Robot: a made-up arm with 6 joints. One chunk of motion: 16 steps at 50 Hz.
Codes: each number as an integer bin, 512 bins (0 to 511) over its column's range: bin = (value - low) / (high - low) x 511, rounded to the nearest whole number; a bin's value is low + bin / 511 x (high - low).
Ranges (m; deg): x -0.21..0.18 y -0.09..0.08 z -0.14..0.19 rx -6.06..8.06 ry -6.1..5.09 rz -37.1..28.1
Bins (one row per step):
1: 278 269 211 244 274 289
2: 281 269 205 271 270 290
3: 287 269 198 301 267 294
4: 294 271 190 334 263 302
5: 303 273 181 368 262 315
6: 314 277 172 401 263 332
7: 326 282 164 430 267 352
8: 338 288 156 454 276 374
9: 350 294 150 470 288 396
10: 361 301 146 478 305 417
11: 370 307 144 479 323 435
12: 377 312 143 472 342 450
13: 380 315 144 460 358 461
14: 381 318 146 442 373 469
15: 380 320 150 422 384 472
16: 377 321 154 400 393 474
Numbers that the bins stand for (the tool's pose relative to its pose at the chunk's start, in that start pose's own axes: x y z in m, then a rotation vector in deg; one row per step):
1: 0.0022 -0.0005 -0.0037 0.68 -0.10 -0.23
2: 0.0045 -0.0005 -0.0076 1.43 -0.19 -0.10
3: 0.0090 -0.0005 -0.0121 2.26 -0.25 0.41
4: 0.0144 0.0002 -0.0173 3.17 -0.34 1.43
5: 0.0213 0.0008 -0.0231 4.11 -0.36 3.09
6: 0.0296 0.0022 -0.0289 5.02 -0.34 5.26
7: 0.0388 0.0038 -0.0341 5.82 -0.25 7.81
8: 0.0480 0.0058 -0.0393 6.48 -0.06 10.62
9: 0.0571 0.0078 -0.0431 6.93 0.21 13.43
10: 0.0655 0.0101 -0.0457 7.15 0.58 16.11
11: 0.0724 0.0121 -0.0470 7.18 0.97 18.40
12: 0.0777 0.0138 -0.0477 6.98 1.39 20.32
13: 0.0800 0.0148 -0.0470 6.65 1.74 21.72
14: 0.0808 0.0158 -0.0457 6.15 2.07 22.74
15: 0.0800 0.0165 -0.0431 5.60 2.31 23.12
16: 0.0777 0.0168 -0.0405 4.99 2.51 23.38

